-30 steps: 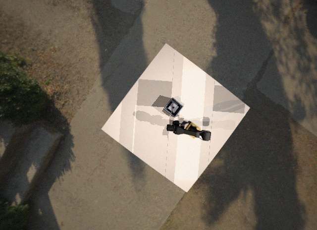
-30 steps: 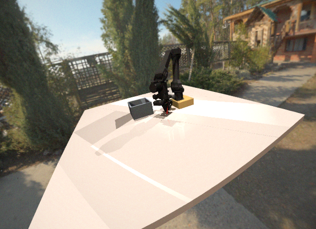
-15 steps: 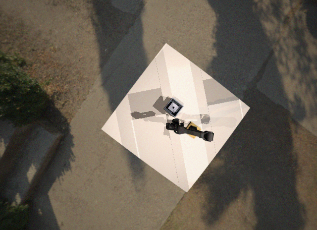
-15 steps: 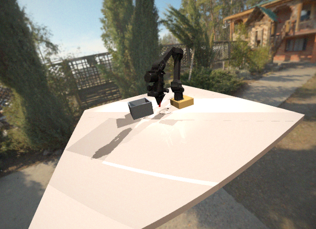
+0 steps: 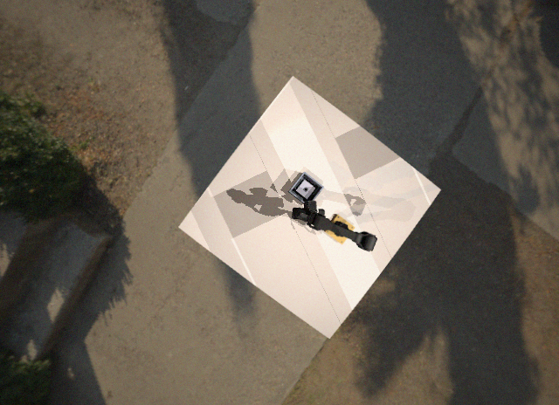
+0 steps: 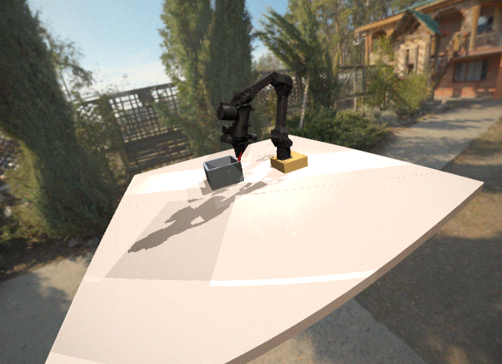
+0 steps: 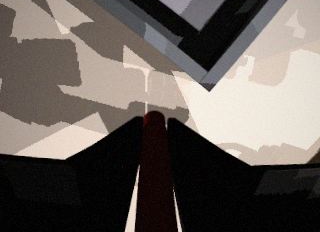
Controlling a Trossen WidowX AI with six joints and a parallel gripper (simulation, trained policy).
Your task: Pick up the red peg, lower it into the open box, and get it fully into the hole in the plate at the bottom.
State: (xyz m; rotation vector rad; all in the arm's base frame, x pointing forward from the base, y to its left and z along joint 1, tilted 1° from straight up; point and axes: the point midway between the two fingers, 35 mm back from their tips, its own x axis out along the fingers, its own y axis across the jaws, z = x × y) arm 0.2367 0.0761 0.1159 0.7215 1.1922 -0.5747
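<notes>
Now: the plate 8 cm ahead of my gripper tip, 10 cm to the right of it and 8 cm below it. The rest, counted from my gripper tip: red peg: 1 cm behind, 1 cm to the left, 2 cm above; then grey box: 8 cm ahead, 10 cm to the right, 10 cm below.
</notes>
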